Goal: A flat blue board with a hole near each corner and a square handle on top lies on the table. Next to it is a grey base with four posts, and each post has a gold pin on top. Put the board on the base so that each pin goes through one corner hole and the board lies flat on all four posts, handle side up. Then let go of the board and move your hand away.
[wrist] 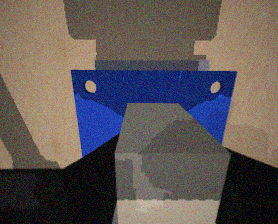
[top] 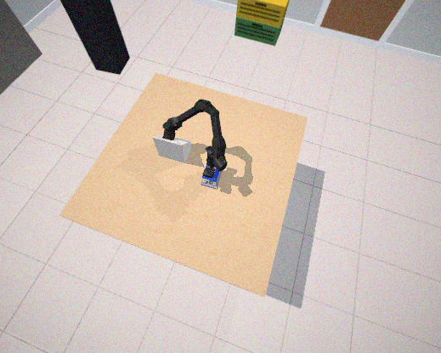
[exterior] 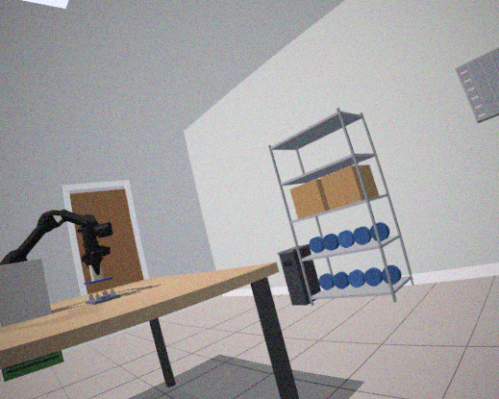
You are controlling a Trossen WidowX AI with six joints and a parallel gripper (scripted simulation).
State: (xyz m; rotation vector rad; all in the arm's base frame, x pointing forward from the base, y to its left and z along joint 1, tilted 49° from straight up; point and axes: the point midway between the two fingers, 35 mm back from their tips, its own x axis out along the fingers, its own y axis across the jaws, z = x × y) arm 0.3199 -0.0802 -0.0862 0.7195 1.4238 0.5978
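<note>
Now: gripper tip 11 cm above the grey base and 1 cm to the left of it. The rest, counted from my gripper tip: flat blue board 1 cm below.
</note>
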